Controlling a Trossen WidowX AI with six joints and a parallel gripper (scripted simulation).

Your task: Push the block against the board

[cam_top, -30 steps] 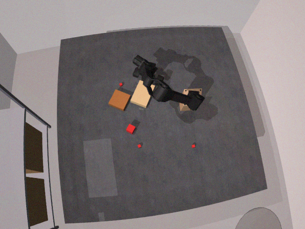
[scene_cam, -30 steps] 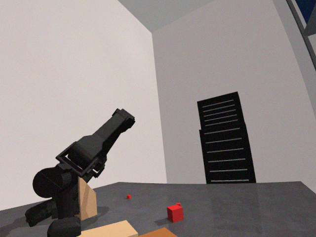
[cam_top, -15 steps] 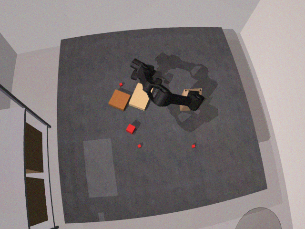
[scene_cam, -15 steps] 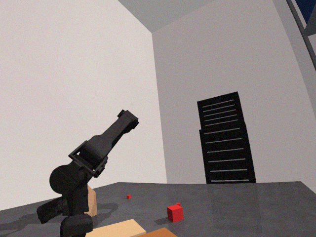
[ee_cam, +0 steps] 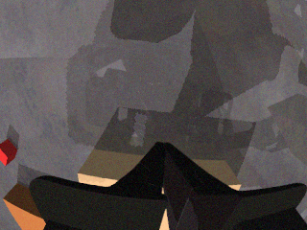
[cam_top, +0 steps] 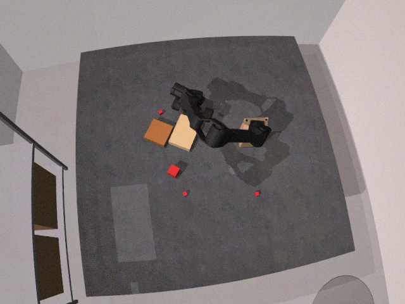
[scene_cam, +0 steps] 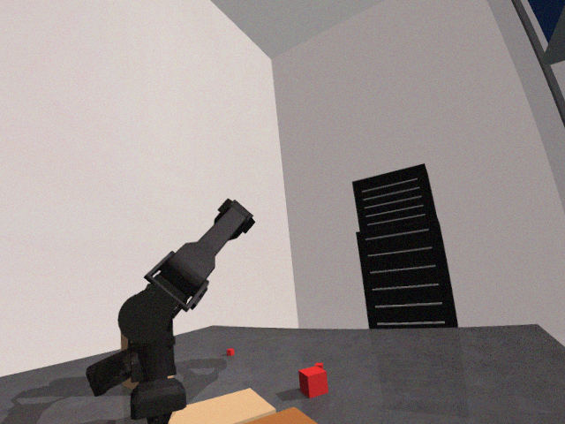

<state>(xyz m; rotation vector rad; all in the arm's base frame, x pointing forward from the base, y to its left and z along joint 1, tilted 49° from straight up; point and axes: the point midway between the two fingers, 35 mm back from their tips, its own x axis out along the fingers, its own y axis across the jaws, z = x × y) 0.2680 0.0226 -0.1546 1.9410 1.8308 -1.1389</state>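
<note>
Right now the board is 3 cm ahead of my gripper tip and 8 cm to the left of it. From my gripper tip the other things lie so: square block 15 cm ahead, 9 cm to the left; red cube 8 cm ahead, 27 cm to the left, 1 cm above.
</note>
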